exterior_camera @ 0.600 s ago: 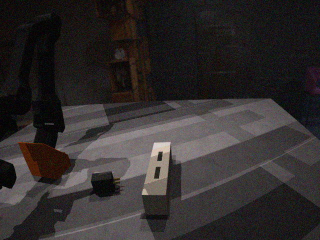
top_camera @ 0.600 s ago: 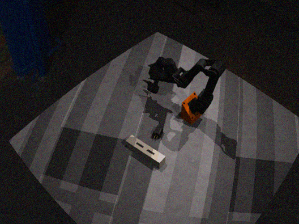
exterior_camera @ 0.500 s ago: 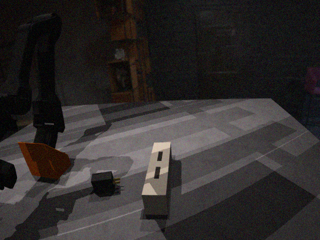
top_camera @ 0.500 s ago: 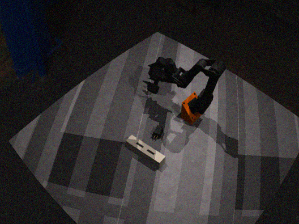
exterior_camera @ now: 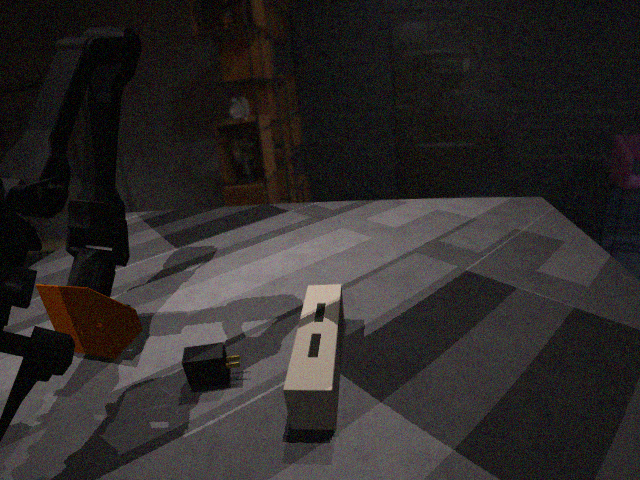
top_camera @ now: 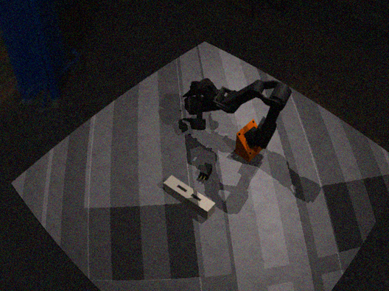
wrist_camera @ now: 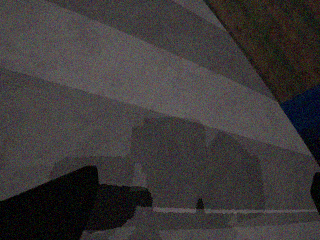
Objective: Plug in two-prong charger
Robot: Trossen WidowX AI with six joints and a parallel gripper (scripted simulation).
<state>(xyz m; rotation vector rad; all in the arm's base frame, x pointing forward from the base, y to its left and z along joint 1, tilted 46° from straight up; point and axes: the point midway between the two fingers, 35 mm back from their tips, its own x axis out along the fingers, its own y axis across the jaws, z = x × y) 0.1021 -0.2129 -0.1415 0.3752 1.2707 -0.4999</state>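
My gripper tip is 120 mm short of the two-prong charger, 240 mm to the right of it and 100 mm above it.
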